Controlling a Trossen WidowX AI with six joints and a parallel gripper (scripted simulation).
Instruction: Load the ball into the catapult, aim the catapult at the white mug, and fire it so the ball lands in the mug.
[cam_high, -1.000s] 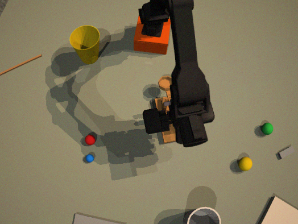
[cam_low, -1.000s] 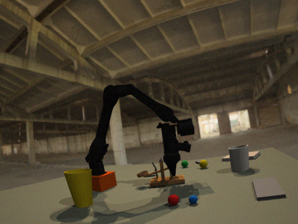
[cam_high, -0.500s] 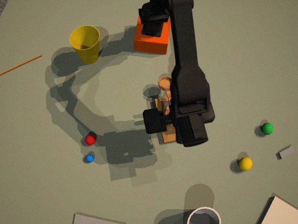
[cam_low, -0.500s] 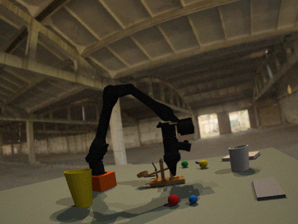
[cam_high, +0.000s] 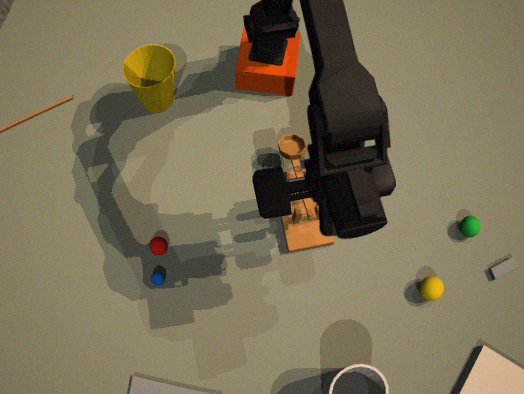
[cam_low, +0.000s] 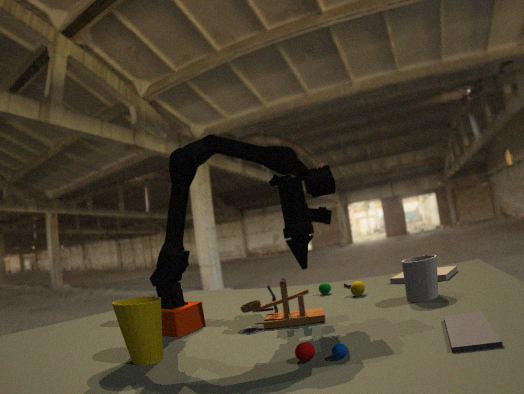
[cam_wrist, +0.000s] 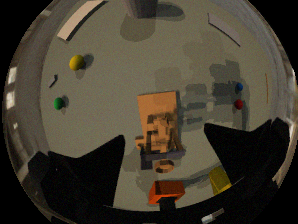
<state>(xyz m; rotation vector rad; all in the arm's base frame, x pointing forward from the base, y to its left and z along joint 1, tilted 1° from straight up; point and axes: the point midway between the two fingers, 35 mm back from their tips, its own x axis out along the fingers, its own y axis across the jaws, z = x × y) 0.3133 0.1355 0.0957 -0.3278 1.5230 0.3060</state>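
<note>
My gripper tip is now 8 cm short of the red ball, 24 cm to the left of it and 12 cm above it. Also, from my gripper tip: yellow ball: 7 cm ahead, 23 cm to the left, 11 cm below; then wooden catapult: 7 cm behind, 2 cm to the right, 8 cm below; then blue ball: 14 cm ahead, 23 cm to the right, 12 cm below.
</note>
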